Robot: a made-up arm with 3 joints. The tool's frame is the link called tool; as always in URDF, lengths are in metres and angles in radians.
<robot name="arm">
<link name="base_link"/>
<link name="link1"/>
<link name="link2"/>
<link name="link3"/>
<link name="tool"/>
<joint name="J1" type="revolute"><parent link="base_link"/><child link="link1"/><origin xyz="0 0 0.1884"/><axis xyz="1 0 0"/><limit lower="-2.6" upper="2.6"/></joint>
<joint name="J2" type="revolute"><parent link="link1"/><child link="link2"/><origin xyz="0.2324 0.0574 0.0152"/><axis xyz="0 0 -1"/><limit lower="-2.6" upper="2.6"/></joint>
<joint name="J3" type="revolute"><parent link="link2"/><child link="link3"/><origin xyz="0.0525 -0.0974 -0.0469"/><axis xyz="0 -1 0"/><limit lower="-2.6" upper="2.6"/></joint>
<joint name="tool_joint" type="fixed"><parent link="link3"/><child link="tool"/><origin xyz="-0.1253 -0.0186 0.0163"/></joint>
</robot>
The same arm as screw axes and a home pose.
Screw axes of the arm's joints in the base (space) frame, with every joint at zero. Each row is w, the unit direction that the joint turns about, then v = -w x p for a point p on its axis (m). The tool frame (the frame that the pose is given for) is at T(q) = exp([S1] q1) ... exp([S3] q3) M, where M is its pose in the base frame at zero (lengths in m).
S1 = (1, 0, 0, 0, 0.1884, 0)
S2 = (0, 0, -1, -0.0574, 0.2324, 0)
S3 = (0, -1, 0, 0.1567, 0, -0.2849)
M: xyz 0.1596 -0.0586 0.173 (m) rpy 0 0 0 (rad, as in URDF)
Joint limits (rad, base to tool): -2.6..2.6 -2.6..2.6 -2.6..2.6

